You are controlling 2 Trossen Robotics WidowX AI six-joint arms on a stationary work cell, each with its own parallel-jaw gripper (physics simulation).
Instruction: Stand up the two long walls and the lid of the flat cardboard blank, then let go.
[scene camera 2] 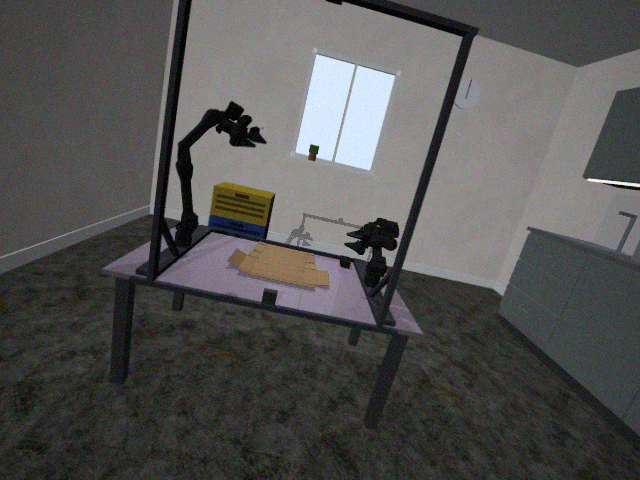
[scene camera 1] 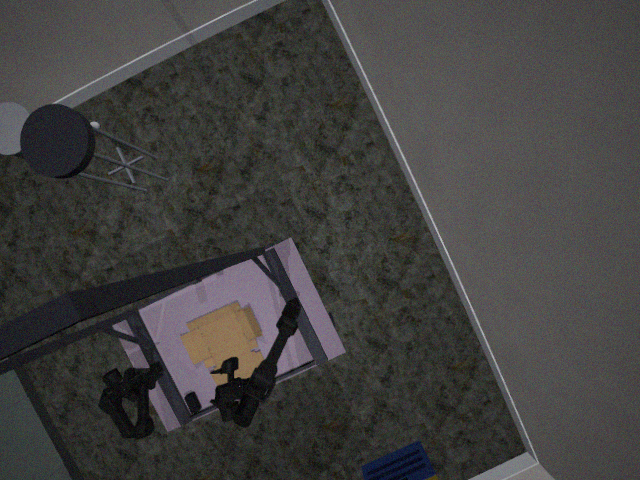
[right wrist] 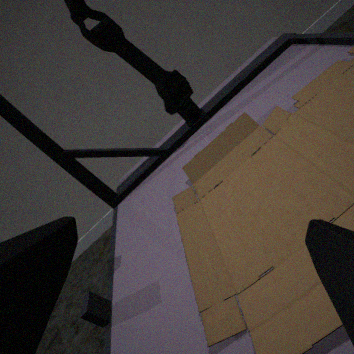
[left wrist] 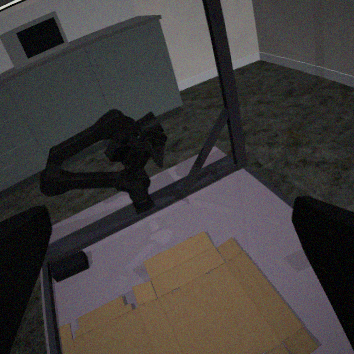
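Where they show: left gripper, fingertip midpoint: [scene camera 2: 261,144] [scene camera 1: 210,386] [left wrist: 172,213]; right gripper, fingertip midpoint: [scene camera 2: 345,239] [scene camera 1: 157,371] [right wrist: 194,231] [left wrist: 151,181]; left arm's base, link origin: [scene camera 2: 181,244] [scene camera 1: 293,304] [right wrist: 195,117]; right arm's base, link origin: [scene camera 2: 370,285] [scene camera 1: 156,367] [left wrist: 143,204].
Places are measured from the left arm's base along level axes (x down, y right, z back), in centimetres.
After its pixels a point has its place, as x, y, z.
The cardboard blank [scene camera 1: 222,330] {1.7, 3.4, -45.9} [scene camera 2: 284,260] {0.9, -11.3, -48.0} [left wrist: 200,310] {1.8, -0.5, -50.4} [right wrist: 270,200] {1.8, 0.0, -48.5} lies spread out on the pale table [scene camera 1: 315,299] {1.9, -3.3, 12.4} [scene camera 2: 206,273] {1.9, 21.3, -18.3}. Its main panels lie flat; a darker end flap [scene camera 1: 253,320] {-0.8, 1.6, -25.2} [scene camera 2: 237,258] {0.1, 1.9, -26.6} [right wrist: 220,150] {0.4, 0.8, -27.4} looks slightly raised. Which panels are the long walls or the lid I cannot tell. My left gripper [scene camera 2: 258,138] {-52.3, -1.9, -27.2} [left wrist: 172,213] {-52.3, -1.9, -27.2} is open and empty, high above the table. My right gripper [scene camera 2: 350,240] {-20.4, 3.1, -73.1} [right wrist: 194,231] {-20.4, 3.1, -73.1} is open and empty, above the table's right side in scene camera 2, apart from the blank. The near part of the blank is cut off in the left wrist view.
Dark frame posts [scene camera 2: 168,129] {-51.0, 38.0, -3.7} [scene camera 2: 434,144] {-66.1, 37.8, -87.5} rise at both table sides. A dark block [scene camera 1: 192,401] {-1.6, -27.1, -80.0} [scene camera 2: 344,261] {-1.6, -23.4, -80.2} [left wrist: 70,266] {-1.5, -27.6, -79.2} sits at one long edge, and another block [scene camera 2: 268,296] {-1.8, 38.0, -45.4} [right wrist: 96,308] {-1.8, 35.7, -46.6} at the opposite edge. A yellow and blue box [scene camera 2: 241,206] stands behind the table.
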